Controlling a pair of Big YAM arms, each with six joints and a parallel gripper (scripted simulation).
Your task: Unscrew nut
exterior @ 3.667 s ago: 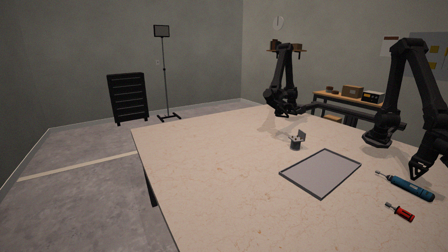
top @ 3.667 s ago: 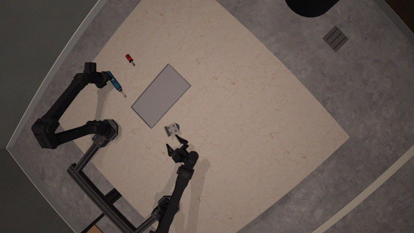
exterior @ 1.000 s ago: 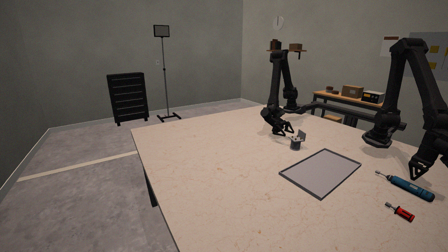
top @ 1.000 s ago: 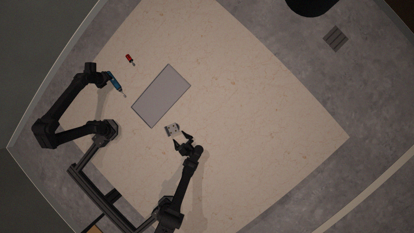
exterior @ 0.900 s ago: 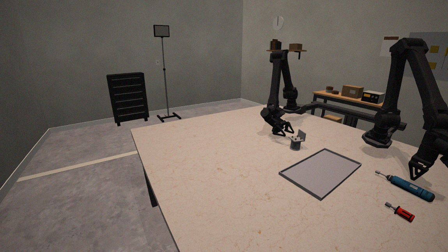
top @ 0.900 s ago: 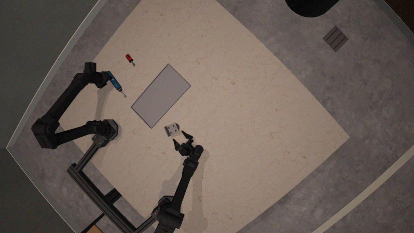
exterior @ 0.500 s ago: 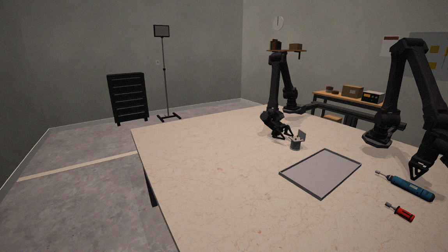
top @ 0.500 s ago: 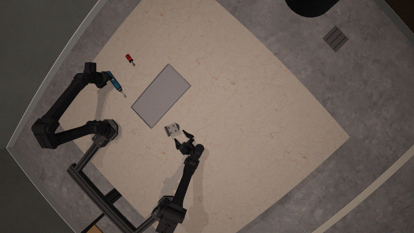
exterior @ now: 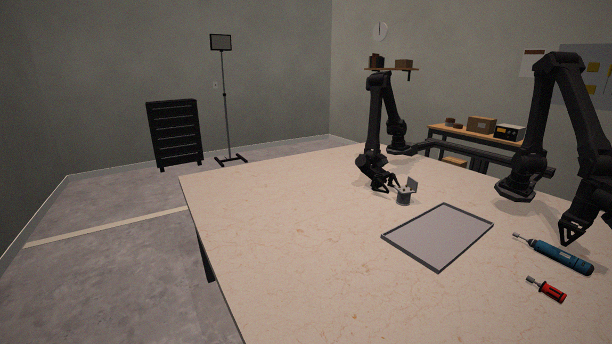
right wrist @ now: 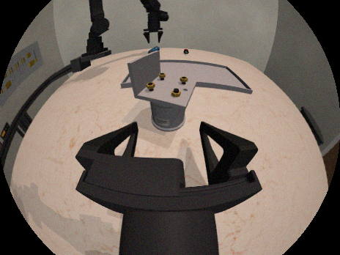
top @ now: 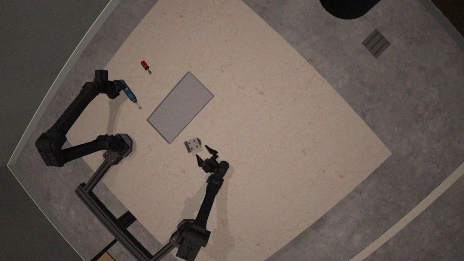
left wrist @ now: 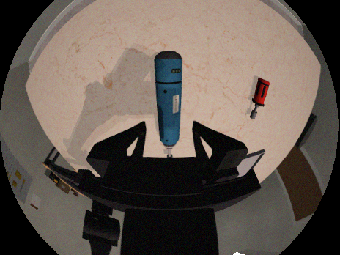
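The joint module lies 1 cm behind my right hand, 6 cm to the left of it and 1 cm below it. From my right hand the other things lie so: flat grey tray: 4 cm ahead, 29 cm to the left, 4 cm below; red-handled screwdriver: 4 cm ahead, 64 cm to the left, 3 cm below; grey bracket: 1 cm behind, 6 cm to the left, 3 cm above.
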